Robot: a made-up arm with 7 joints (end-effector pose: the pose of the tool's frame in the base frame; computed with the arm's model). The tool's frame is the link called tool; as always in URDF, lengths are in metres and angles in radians.
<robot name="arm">
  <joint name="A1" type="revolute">
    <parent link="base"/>
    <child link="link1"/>
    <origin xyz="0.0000 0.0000 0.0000" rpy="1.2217 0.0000 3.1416"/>
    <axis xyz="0 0 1"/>
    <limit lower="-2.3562" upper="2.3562"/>
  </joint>
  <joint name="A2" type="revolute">
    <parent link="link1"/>
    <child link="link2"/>
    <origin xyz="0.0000 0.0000 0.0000" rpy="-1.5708 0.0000 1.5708"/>
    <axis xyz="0 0 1"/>
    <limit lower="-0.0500" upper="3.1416"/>
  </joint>
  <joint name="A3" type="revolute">
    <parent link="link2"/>
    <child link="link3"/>
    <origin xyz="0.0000 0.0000 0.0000" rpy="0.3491 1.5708 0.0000"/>
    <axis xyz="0 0 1"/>
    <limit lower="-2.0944" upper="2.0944"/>
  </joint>
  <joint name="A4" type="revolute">
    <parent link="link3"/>
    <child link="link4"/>
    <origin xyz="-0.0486 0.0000 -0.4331" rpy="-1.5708 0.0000 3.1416"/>
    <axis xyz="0 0 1"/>
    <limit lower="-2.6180" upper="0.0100"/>
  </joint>
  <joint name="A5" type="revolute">
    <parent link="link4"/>
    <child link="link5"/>
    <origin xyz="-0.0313 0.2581 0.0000" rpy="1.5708 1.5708 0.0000"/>
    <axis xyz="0 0 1"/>
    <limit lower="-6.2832" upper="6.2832"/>
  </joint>
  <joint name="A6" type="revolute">
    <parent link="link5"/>
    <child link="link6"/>
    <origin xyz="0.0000 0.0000 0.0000" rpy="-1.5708 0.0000 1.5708"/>
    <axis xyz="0 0 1"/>
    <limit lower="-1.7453" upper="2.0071"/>
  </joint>
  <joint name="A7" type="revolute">
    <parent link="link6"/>
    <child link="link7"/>
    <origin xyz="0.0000 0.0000 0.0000" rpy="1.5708 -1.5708 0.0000"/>
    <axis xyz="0 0 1"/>
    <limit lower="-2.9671" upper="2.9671"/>
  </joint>
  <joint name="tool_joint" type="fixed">
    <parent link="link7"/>
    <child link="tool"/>
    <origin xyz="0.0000 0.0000 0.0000" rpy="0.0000 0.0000 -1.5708"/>
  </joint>
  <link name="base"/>
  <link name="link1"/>
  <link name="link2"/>
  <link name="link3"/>
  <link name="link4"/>
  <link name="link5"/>
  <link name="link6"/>
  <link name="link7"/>
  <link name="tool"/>
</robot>
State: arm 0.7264 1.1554 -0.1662 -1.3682 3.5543 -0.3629 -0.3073
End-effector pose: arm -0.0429 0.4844 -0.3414 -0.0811 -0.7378 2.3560
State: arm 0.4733 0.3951 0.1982 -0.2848 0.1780 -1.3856 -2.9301
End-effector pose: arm -0.2342 0.2700 -0.5967 1.7871 0.7103 -2.2984
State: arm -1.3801 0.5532 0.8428 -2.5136 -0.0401 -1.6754 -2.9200
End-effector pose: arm 0.2282 0.1639 0.1755 -0.8415 -0.6963 -2.5546
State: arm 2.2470 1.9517 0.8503 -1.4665 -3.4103 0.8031 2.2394
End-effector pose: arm 0.0644 0.5595 -0.1232 -0.1820 -0.4517 -2.7653
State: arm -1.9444 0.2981 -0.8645 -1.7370 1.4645 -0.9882 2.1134
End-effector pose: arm 0.3075 -0.3551 0.2278 -2.5106 1.0444 -0.6154
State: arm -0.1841 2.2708 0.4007 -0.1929 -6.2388 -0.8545 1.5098
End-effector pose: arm 0.0129 0.5103 0.4727 0.7967 -2.2613 -0.1817
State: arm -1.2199 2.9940 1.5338 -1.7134 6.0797 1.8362 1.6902
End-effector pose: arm -0.4869 -0.1285 0.1558 0.7082 1.7159 -0.2222
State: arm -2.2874 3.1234 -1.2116 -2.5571 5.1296 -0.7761 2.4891
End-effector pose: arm -0.1606 0.2708 0.0575 0.7159 -1.6107 -0.5759
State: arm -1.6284 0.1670 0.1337 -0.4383 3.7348 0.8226 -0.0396
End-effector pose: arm 0.6635 -0.1569 0.1207 2.7837 -0.6380 -0.5371
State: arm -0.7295 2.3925 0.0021 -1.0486 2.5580 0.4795 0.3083
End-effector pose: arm 0.0124 0.3655 0.5282 -0.6458 -2.0825 0.3795
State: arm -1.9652 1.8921 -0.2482 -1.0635 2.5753 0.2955 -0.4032
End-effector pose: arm -0.0227 0.4589 0.4464 -1.0303 -2.9045 -0.1452
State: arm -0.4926 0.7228 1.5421 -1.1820 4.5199 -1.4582 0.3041
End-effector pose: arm 0.2059 0.5586 -0.1872 1.4374 -1.4278 -1.0810
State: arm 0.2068 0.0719 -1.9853 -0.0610 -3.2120 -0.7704 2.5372
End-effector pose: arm -0.1481 0.0138 -0.6773 0.3904 0.8829 -2.5231
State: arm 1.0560 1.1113 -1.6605 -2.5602 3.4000 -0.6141 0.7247
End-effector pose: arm -0.2868 0.0535 -0.1295 -0.9283 -1.5311 -2.3882
